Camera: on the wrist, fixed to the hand. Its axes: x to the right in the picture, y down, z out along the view.
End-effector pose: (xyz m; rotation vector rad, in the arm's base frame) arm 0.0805 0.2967 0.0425 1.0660 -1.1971 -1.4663
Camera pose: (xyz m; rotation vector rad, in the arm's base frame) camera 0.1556 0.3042 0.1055 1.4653 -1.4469 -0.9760
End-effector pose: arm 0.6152 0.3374 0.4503 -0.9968 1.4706 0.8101
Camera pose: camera 0.5248 0.3138 0.4809 -0.6784 1.8002 0.3489
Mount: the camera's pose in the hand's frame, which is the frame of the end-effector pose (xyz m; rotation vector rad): -0.0256 0.0715 -0.0624 0.4970 0.2332 0.0691
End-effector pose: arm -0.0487 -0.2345 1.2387 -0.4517 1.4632 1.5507
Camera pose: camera -0.1131 -0.2915 1.2863 -0.2922 1.9903 1.1519
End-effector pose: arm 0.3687 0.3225 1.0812 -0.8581 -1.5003 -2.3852
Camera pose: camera 0.3988 0.2311 1.1012 -0.4882 -1.8073 -1.8528
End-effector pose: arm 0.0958 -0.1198 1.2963 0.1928 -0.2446 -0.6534
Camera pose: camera 0.1350 -0.0421 1.2507 0.7300 -0.1842 -0.4868
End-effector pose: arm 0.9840 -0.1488 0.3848 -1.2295 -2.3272 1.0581
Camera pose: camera 1.0758 -0.1144 0.3771 -1.1627 -1.7180 1.3312
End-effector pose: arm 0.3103 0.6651 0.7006 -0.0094 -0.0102 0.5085
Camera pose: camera 0.2539 0.7147 0.6372 0.4183 0.3456 0.5657
